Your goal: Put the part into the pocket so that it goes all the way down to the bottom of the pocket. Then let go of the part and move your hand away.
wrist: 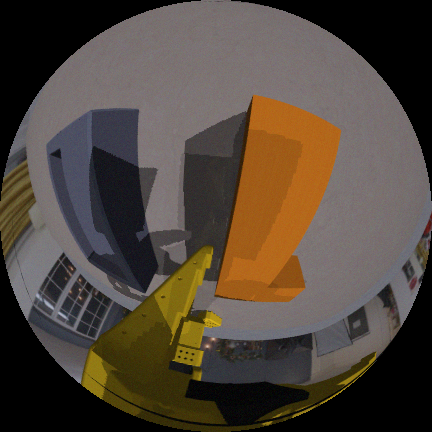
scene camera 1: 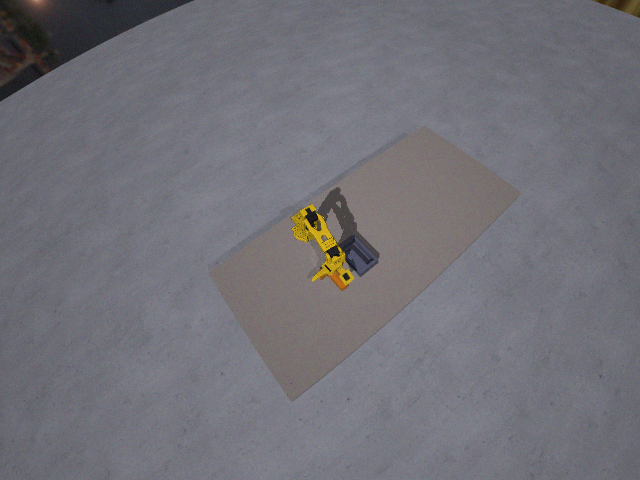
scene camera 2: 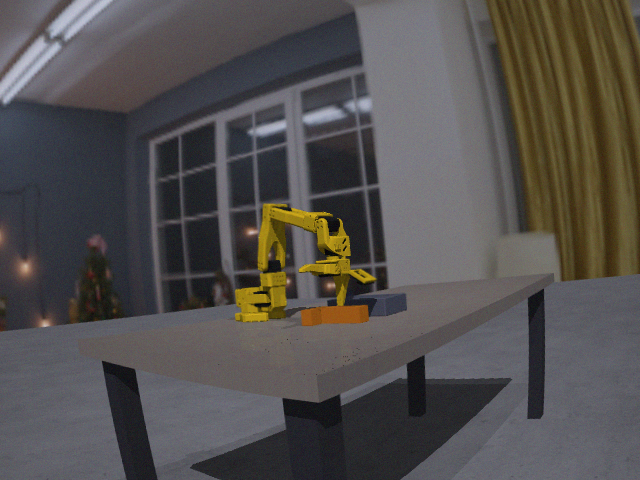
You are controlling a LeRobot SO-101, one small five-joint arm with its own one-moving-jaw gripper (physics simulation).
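Where they show: end effector, tool point: (wrist: 212, 254) (scene camera 2: 339, 308); arm's base, origin of the base link: (wrist: 192, 310) (scene camera 1: 309, 234) (scene camera 2: 267, 319).
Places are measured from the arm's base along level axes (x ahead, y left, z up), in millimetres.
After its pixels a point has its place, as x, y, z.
Note:
The orange part (scene camera 1: 339, 282) {254, -45, 30} (scene camera 2: 345, 314) {248, -55, 17} (wrist: 280, 190) lies on the table, outside the pocket. It is a long block with a short foot at one end, which shows at the lower right in the wrist view. The blue-grey pocket block (scene camera 1: 369, 266) {279, 79, 34} (scene camera 2: 391, 304) {280, 60, 20} (wrist: 114, 129) {268, 35, 20} stands beside it, with a gap of table between them. My gripper (scene camera 1: 324, 275) (scene camera 2: 321, 287) (wrist: 292, 301) is wide open and empty. Its fixed jaw points down, with the tip close to the part's pocket-facing side and around the height of its top. The moving jaw is swung far out. The arm hides some of the part in scene camera 1.
The tan table top (scene camera 1: 429, 206) {235, 480, 0} (scene camera 2: 206, 356) {252, -397, 0} carries the arm's base (scene camera 2: 261, 303) {-3, -12, 37}, behind the part. Shadows of the arm and part fall across the table and into the pocket block. The table's long front edge lies beyond the part and the pocket block.

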